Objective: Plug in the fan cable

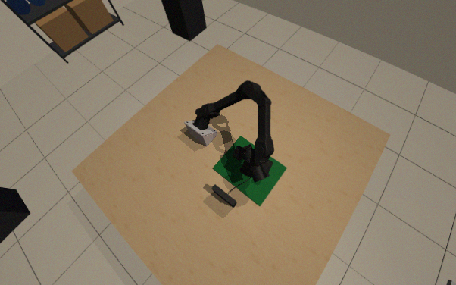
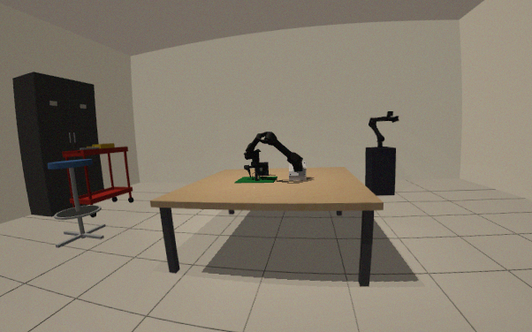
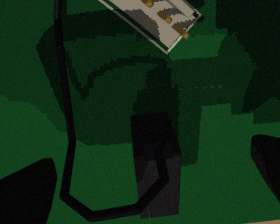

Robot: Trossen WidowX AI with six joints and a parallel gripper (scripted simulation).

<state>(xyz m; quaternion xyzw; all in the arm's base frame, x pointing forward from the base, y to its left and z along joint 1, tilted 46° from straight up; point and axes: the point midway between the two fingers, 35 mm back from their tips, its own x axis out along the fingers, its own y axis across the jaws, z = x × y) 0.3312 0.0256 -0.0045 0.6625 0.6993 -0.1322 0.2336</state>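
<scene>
My gripper tip is 10 mm to the right of the black fan plug. From my gripper tip the other things lie so: black fan: 220 mm to the right, 30 mm above; then white four-pin header: 60 mm to the right, 20 mm below, 10 mm ahead; then green board: 40 mm below, 30 mm to the right, 10 mm ahead.
</scene>
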